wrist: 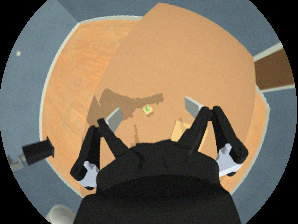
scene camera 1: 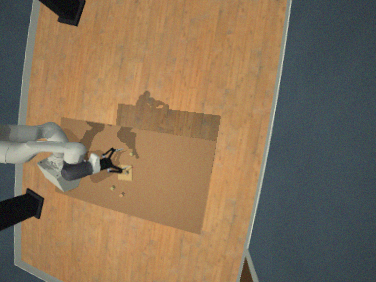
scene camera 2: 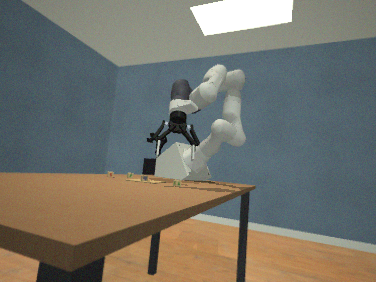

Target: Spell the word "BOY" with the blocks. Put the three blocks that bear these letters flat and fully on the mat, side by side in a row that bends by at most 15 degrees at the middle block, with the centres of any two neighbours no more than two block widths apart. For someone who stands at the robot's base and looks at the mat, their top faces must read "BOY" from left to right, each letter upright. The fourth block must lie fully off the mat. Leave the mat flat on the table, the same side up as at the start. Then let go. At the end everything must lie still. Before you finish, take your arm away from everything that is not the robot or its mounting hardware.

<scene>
In view: the gripper (scene camera 2: pixel 175 158).
The gripper also shows in the wrist view (wrist: pixel 152 108).
</scene>
